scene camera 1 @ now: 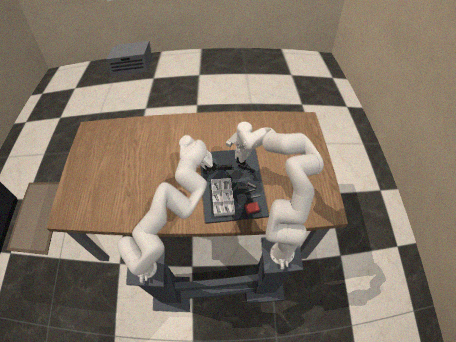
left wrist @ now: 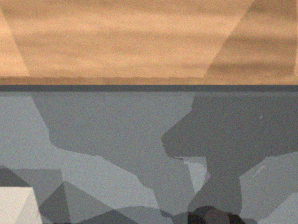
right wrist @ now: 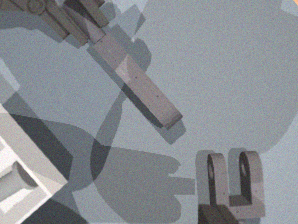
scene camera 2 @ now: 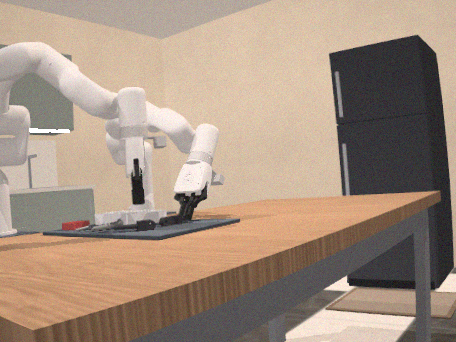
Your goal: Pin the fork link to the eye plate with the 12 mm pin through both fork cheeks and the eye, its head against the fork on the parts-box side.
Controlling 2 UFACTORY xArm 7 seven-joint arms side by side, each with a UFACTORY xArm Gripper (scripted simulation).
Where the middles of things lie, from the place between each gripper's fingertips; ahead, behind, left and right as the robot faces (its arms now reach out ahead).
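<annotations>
The dark mat (scene camera 1: 239, 176) is 9 cm below my right hand (scene camera 2: 138, 204), and it's 7 cm to the left of that hand and 7 cm behind it.
As for my left gripper, that's 10 cm past the dark mat, 10 cm to the left of it and 3 cm above it.
</annotations>
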